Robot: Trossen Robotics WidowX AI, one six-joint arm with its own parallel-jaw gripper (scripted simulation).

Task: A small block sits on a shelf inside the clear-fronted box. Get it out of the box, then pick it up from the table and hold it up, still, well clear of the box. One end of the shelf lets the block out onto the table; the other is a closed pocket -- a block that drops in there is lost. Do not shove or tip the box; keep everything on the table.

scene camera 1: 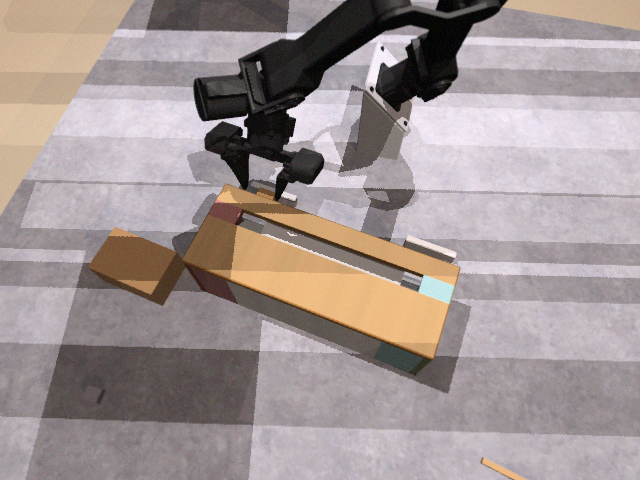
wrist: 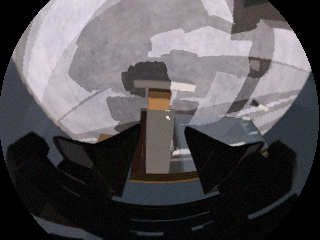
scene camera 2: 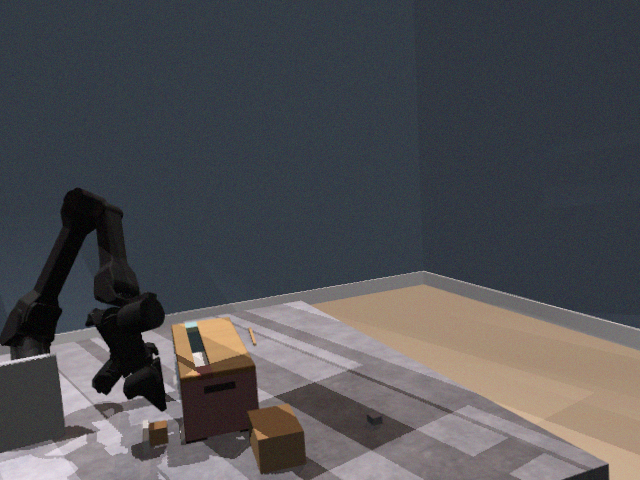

Path:
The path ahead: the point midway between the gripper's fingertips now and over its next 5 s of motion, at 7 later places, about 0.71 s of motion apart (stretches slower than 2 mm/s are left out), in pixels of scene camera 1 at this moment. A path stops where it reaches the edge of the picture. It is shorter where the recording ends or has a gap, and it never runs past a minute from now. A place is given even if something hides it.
My gripper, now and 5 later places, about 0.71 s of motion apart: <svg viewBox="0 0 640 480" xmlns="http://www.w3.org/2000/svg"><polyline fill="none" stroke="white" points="261,193 257,203 260,210 259,200 259,184 272,170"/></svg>

